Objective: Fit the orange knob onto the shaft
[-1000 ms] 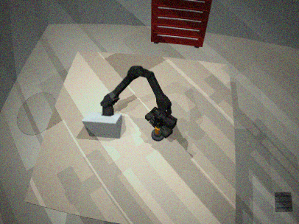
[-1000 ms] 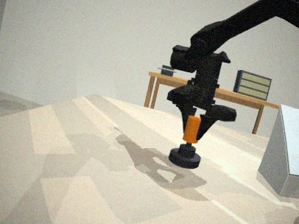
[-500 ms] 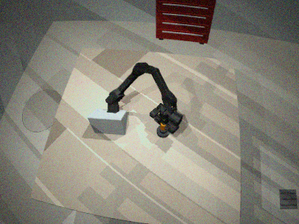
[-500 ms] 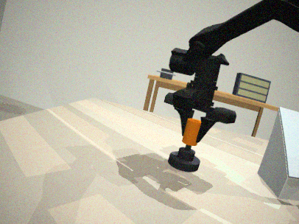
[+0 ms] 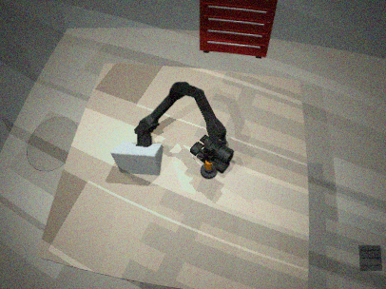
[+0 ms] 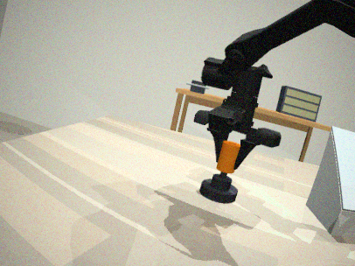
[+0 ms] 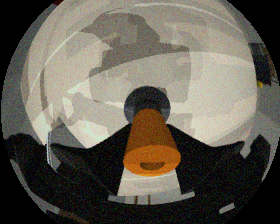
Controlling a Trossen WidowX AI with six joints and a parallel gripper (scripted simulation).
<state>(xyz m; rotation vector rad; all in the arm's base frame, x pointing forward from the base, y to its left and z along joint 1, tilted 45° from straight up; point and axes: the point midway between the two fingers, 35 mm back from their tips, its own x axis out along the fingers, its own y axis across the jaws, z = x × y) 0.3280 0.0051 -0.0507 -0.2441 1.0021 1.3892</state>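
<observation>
Right now my gripper tip is 2 cm below the orange knob. Round my gripper tip: dark round pedestal: 4 cm below.
</observation>
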